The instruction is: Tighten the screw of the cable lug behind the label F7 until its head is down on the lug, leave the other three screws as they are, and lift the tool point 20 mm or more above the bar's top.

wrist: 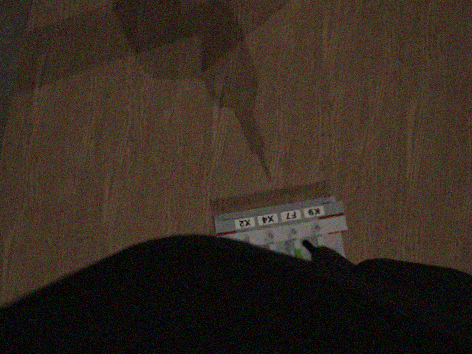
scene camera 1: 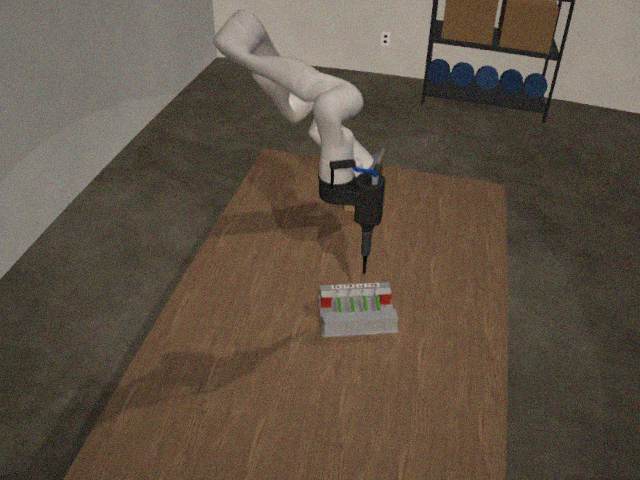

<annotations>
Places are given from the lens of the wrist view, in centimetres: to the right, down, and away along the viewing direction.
grey terminal bar (wrist: pixel 333 224): 13, 6, 33
</annotations>
